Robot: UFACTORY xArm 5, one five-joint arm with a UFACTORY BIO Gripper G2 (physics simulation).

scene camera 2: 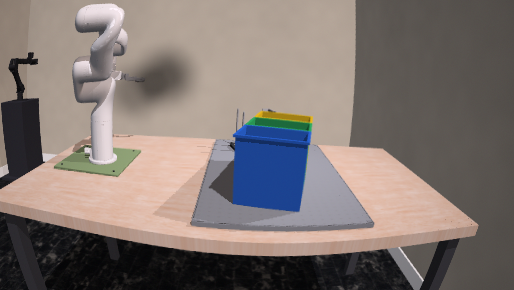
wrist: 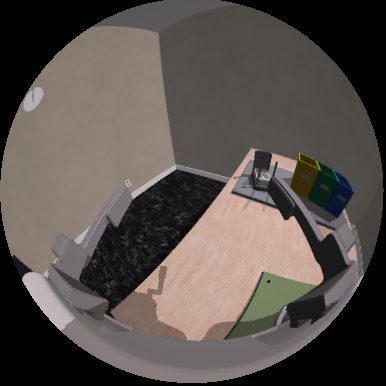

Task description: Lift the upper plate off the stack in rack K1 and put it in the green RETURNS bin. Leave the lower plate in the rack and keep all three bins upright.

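Pixels of known places: hand at its tool point: (scene camera 2: 136, 79) (wrist: 197, 203); arm's base at its link origin: (scene camera 2: 102, 159).
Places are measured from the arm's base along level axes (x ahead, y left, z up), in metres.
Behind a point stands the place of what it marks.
Observation:
My gripper (scene camera 2: 136, 78) (wrist: 201, 202) @(y 0.323, x 0.045, z 0.278 m) is open and empty, high above the table near the arm's base and far from the rack. In the wrist view the rack (wrist: 262, 159) @(y 0.279, x 0.517, z 0.155 m) stands at the upper right with a dark upright back panel. A small pale stack of plates (wrist: 261, 178) @(y 0.263, x 0.534, z 0.050 m) sits low in it; the single plates are too small to tell apart. The green bin (scene camera 2: 278, 123) @(y -0.066, x 0.635, z 0.171 m) (wrist: 324, 188) @(y -0.108, x 0.550, z 0.108 m) stands upright between the yellow bin (scene camera 2: 287, 116) @(y 0.059, x 0.681, z 0.174 m) (wrist: 305, 176) @(y 0.022, x 0.582, z 0.115 m) and the blue bin (scene camera 2: 270, 172) @(y -0.313, x 0.593, z 0.100 m) (wrist: 341, 196) @(y -0.232, x 0.520, z 0.122 m), both upright. In the scene view the bins hide most of the rack.
The grey board (scene camera 2: 280, 219) @(y -0.376, x 0.619, z 0.003 m) carries the bins and rack on the wooden table (scene camera 2: 405, 192) @(y -0.189, x 1.090, z -0.010 m) (wrist: 225, 245) @(y 0.310, x 0.165, z -0.010 m). Thin upright rods (scene camera 2: 237, 122) @(y 0.279, x 0.518, z 0.102 m) show left of the bins. The white arm (scene camera 2: 102, 122) @(y -0.043, x 0.025, z 0.151 m) stands on a green base plate (scene camera 2: 129, 157) @(y 0.052, x 0.106, z -0.001 m) (wrist: 285, 292) @(y 0.062, x 0.078, z 0.000 m). A black arm (scene camera 2: 19, 77) stands on a far pedestal.

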